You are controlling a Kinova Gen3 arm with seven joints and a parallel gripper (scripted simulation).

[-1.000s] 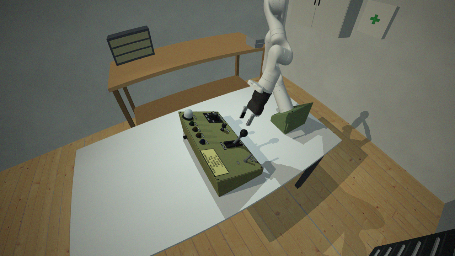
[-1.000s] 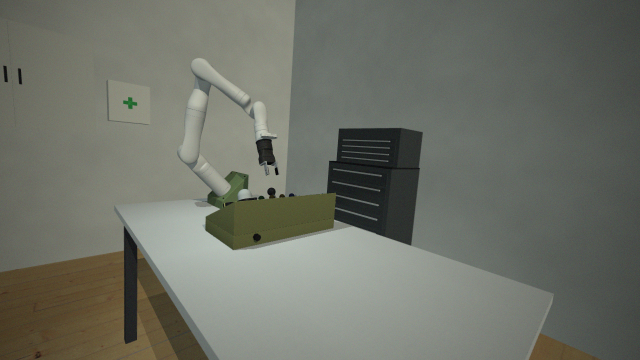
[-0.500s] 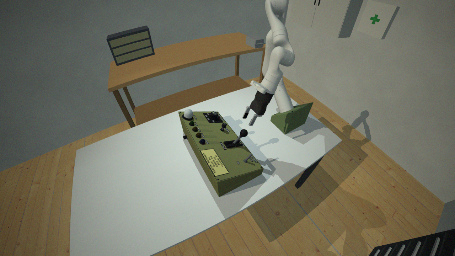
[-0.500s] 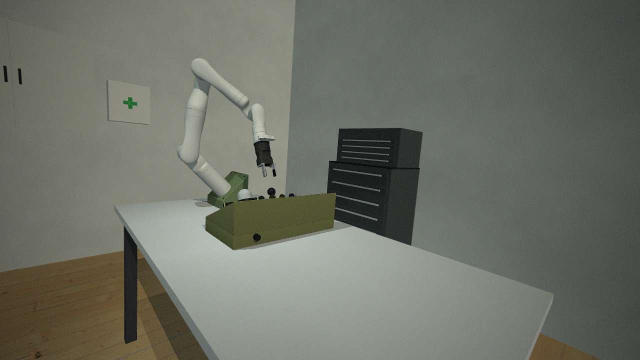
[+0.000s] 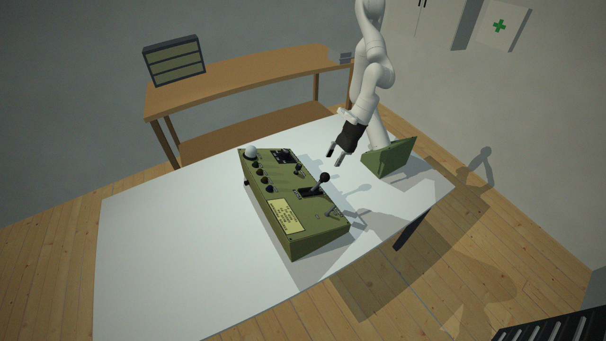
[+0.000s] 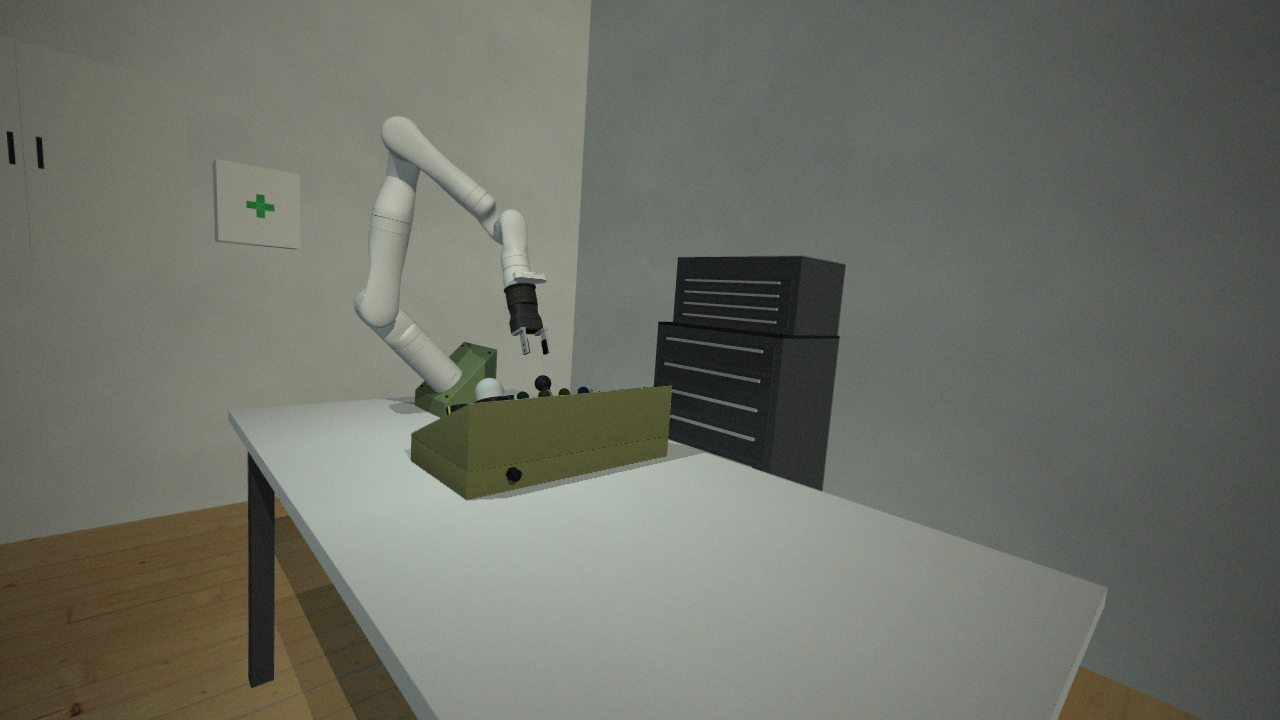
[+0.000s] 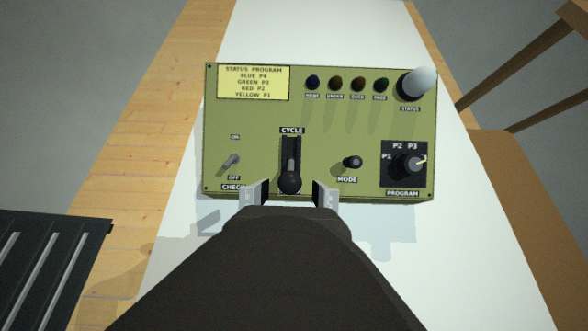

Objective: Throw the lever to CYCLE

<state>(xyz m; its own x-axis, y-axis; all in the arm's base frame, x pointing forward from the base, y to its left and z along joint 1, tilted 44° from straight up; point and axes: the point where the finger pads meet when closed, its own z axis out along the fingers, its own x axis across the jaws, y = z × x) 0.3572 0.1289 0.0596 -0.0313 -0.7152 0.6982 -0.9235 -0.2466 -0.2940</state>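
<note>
Now: hand 7 cm short of the lever and 11 cm above it. Also, from my hand: check toggle 9 cm ahead, 12 cm to the left, 12 cm below; olive console 12 cm ahead, 7 cm to the right, 14 cm below; mode button 9 cm ahead, 12 cm to the right, 12 cm below.
</note>
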